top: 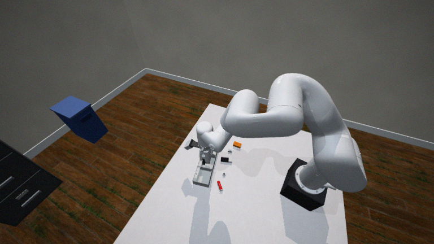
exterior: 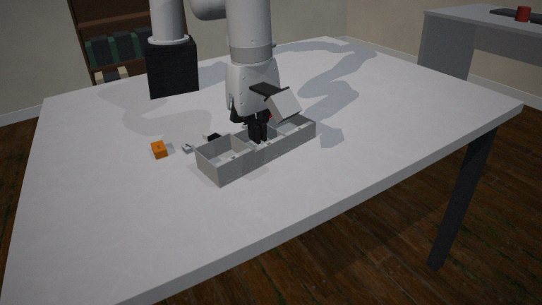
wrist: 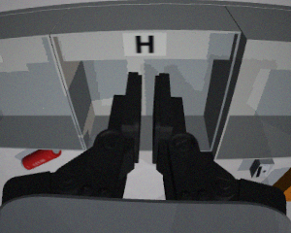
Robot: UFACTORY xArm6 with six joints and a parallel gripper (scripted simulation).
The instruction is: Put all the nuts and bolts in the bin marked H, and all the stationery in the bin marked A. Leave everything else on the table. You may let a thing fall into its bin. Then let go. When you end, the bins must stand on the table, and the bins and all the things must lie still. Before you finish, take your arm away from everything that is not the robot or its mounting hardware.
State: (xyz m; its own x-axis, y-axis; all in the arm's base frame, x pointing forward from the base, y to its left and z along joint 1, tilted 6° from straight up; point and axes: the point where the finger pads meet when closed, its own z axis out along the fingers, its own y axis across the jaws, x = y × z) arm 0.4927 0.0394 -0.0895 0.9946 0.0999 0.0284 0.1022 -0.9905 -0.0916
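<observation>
My gripper is now 3 cm above the grey three-compartment bin row. Round my hand: hex nut: 11 cm behind, 2 cm to the left, 4 cm below; then black block: 10 cm behind, 6 cm to the right, 4 cm below; then red cylindrical marker: 11 cm behind, 9 cm to the left, 4 cm below.
</observation>
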